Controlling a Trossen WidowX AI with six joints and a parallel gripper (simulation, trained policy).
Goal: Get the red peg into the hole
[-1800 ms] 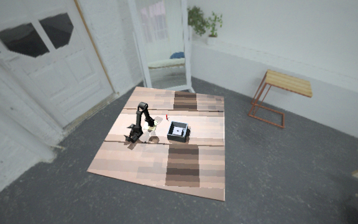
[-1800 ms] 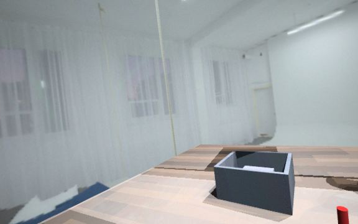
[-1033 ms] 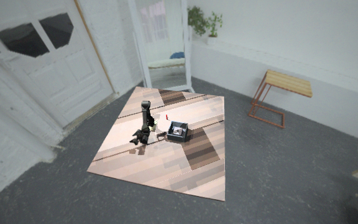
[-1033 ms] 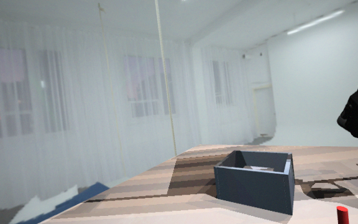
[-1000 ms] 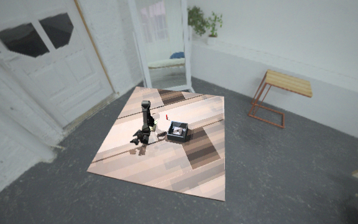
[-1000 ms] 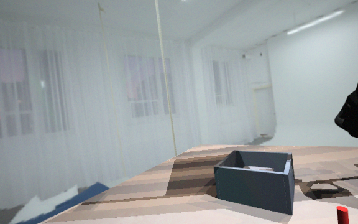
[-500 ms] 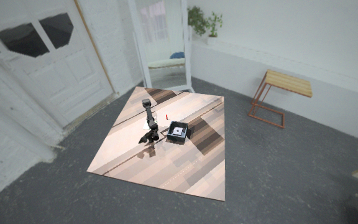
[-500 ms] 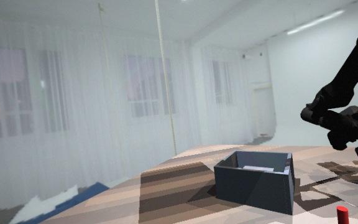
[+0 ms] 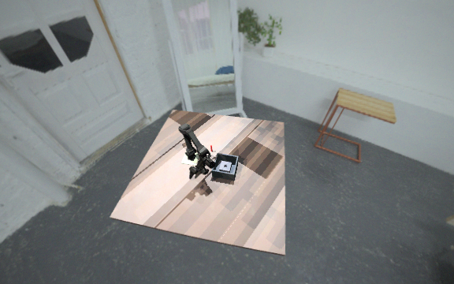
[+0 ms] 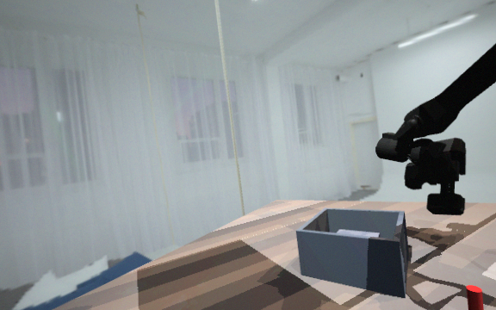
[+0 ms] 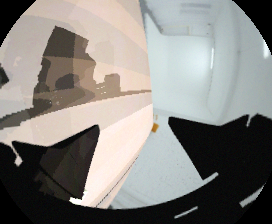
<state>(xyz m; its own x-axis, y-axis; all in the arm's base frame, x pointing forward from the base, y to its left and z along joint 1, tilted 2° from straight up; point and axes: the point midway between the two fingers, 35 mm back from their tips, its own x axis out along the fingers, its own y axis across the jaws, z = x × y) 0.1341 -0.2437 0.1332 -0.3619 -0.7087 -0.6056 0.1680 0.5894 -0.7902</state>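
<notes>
The red peg is 390 mm to the left of my gripper tip, 80 mm below it and 40 mm ahead of it. From my gripper tip the other things lie so: pale plate (220 mm to the left, 210 mm ahead, 80 mm below); grey box (220 mm to the left, 210 mm ahead, 90 mm below).
</notes>
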